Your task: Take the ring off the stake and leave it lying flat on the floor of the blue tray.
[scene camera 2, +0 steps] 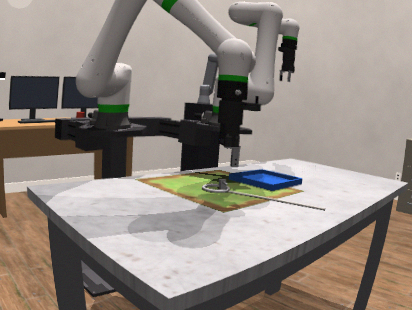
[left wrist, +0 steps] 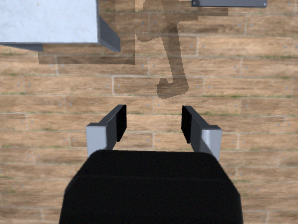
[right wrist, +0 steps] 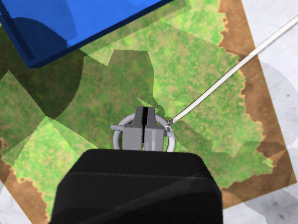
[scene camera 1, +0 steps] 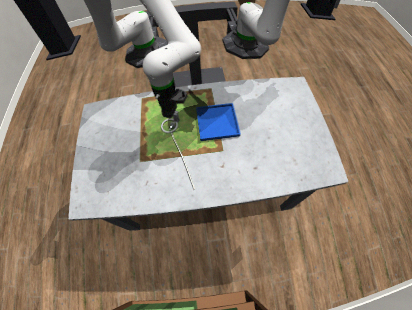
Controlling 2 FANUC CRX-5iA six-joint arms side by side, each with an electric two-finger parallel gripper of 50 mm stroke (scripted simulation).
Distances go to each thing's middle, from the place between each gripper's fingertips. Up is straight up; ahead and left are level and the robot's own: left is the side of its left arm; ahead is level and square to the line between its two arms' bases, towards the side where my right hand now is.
My right hand (scene camera 2: 234,166) is 2 cm past the blue tray (scene camera 1: 214,120), 19 cm to the right of it and 8 cm above it.
Now: left hand 700 mm to the left of the blue tray, 490 mm short of it and 420 mm above it.
